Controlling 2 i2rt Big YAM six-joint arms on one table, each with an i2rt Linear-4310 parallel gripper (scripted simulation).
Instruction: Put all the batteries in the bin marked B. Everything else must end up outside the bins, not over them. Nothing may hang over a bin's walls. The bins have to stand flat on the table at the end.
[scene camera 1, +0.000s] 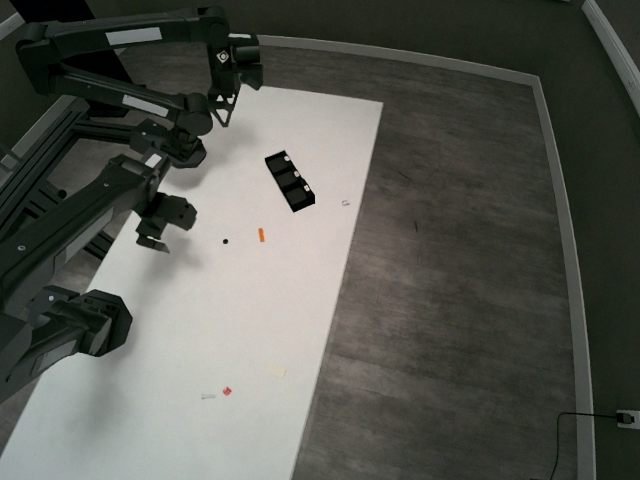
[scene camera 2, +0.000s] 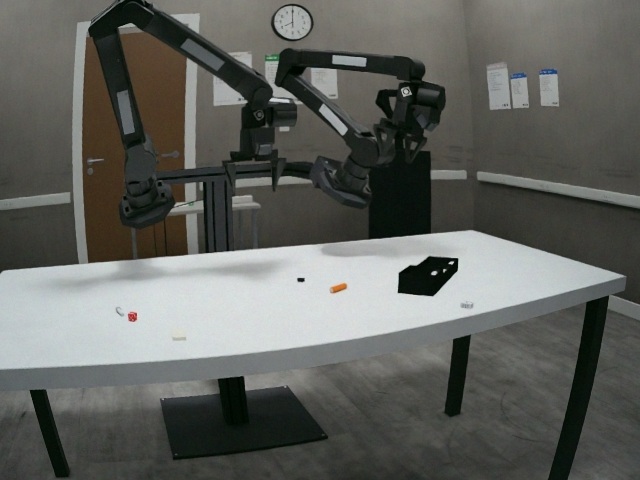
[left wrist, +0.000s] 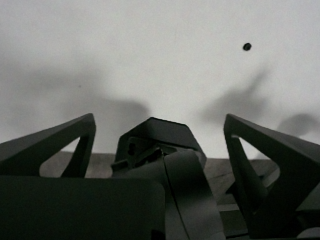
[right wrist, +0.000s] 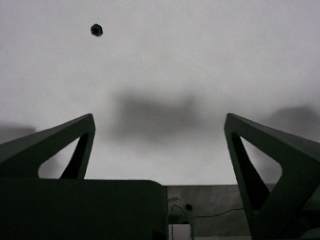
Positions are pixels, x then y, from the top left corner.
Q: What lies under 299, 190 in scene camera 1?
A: A black bin strip.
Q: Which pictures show the black bin strip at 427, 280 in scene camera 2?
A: Scene camera 1 and scene camera 2 only.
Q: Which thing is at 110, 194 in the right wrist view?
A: My right gripper.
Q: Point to my right gripper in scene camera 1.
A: At 176, 235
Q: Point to my left gripper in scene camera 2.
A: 395, 160
